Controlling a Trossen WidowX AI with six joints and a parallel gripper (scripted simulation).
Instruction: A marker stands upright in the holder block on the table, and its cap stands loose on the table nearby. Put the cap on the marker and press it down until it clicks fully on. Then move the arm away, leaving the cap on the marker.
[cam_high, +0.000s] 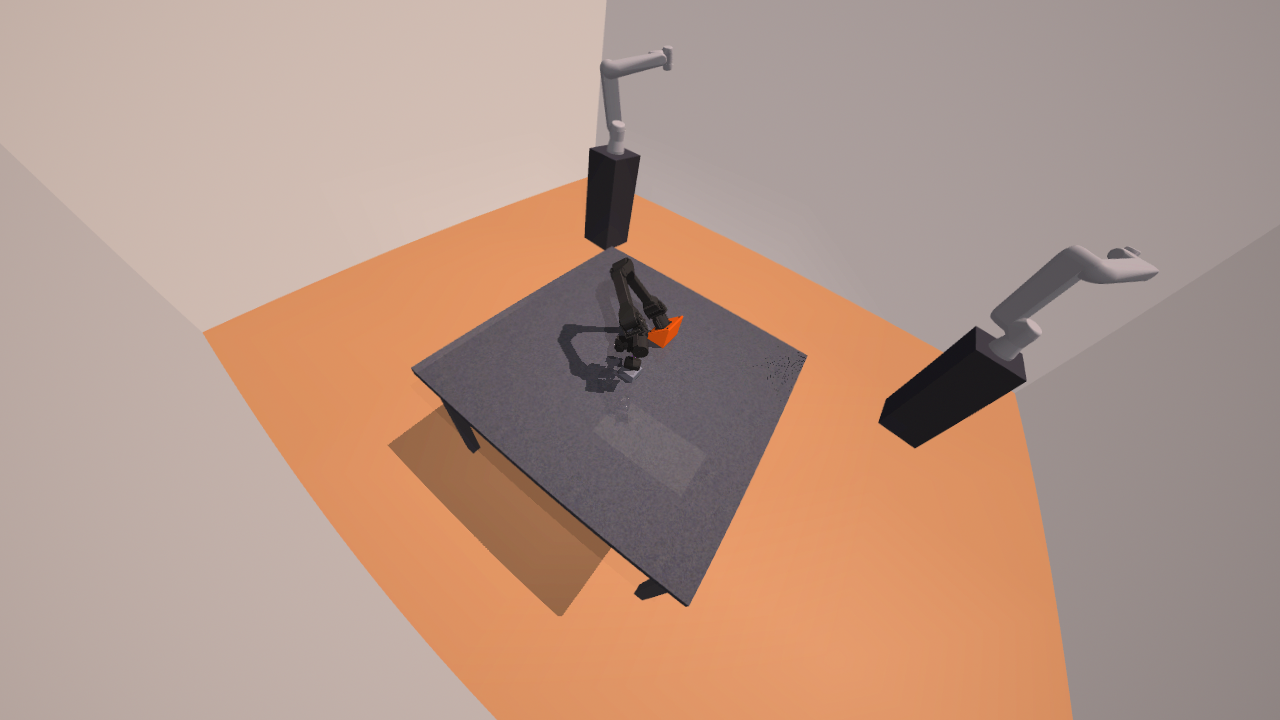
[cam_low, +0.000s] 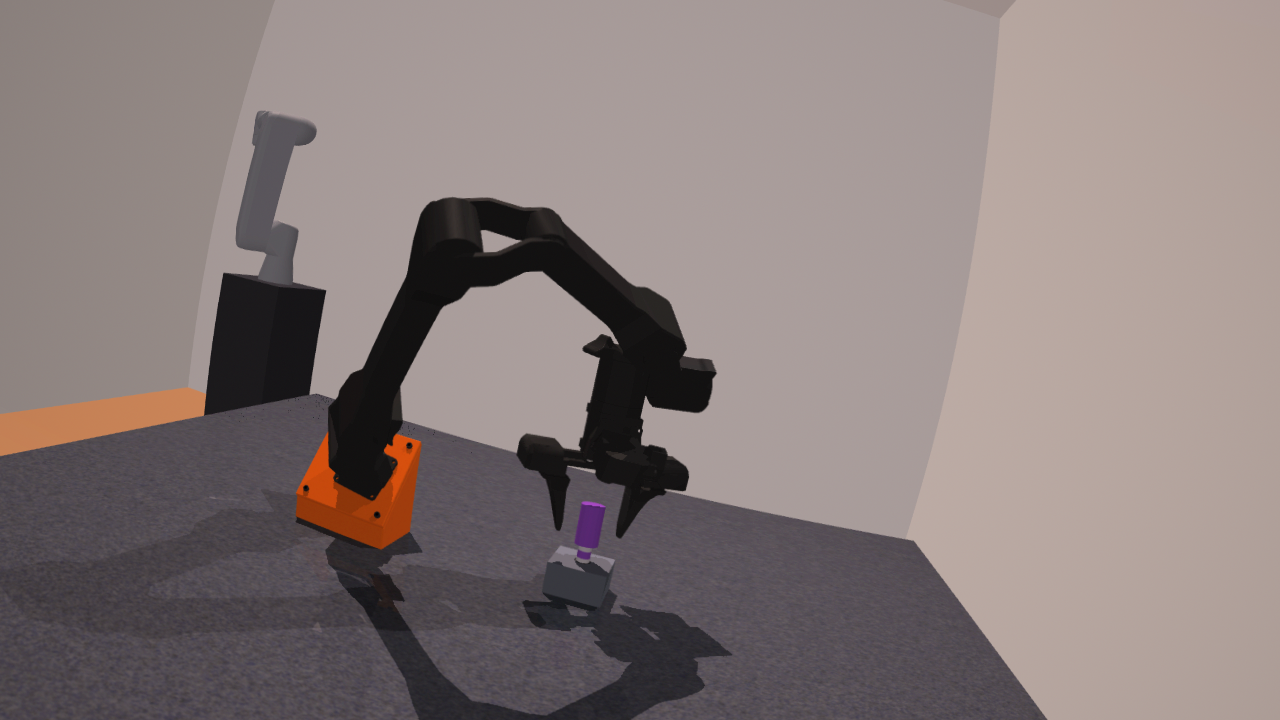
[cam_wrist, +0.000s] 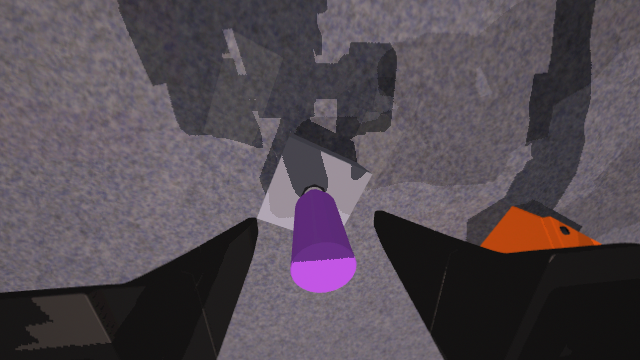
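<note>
Right now the purple cap is 1 cm above my gripper tip. Round my gripper tip: grey holder block: 6 cm below.
</note>
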